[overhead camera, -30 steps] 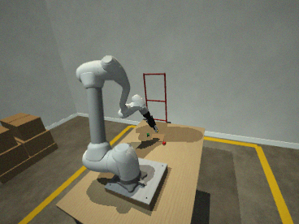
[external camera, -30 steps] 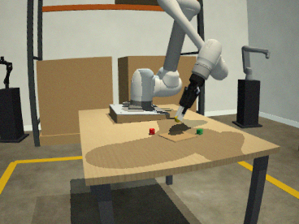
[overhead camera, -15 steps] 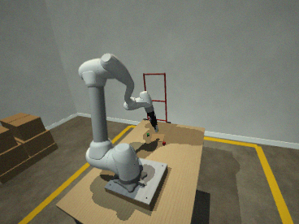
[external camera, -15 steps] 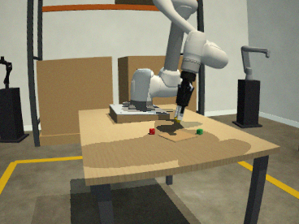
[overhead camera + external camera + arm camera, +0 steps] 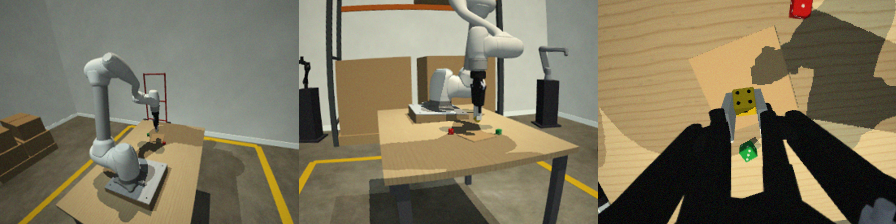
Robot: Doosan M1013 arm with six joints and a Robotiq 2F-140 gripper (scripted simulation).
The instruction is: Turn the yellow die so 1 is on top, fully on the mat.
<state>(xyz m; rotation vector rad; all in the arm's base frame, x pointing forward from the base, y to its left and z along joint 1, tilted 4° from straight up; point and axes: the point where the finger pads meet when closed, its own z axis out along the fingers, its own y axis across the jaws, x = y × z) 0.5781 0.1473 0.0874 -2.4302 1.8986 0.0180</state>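
The yellow die lies 3 cm below my hand. Round my hand: green die: 11 cm to the left, 11 cm below, 2 cm behind; tan mat: 12 cm below; red die: 12 cm to the right, 11 cm below, 6 cm behind.
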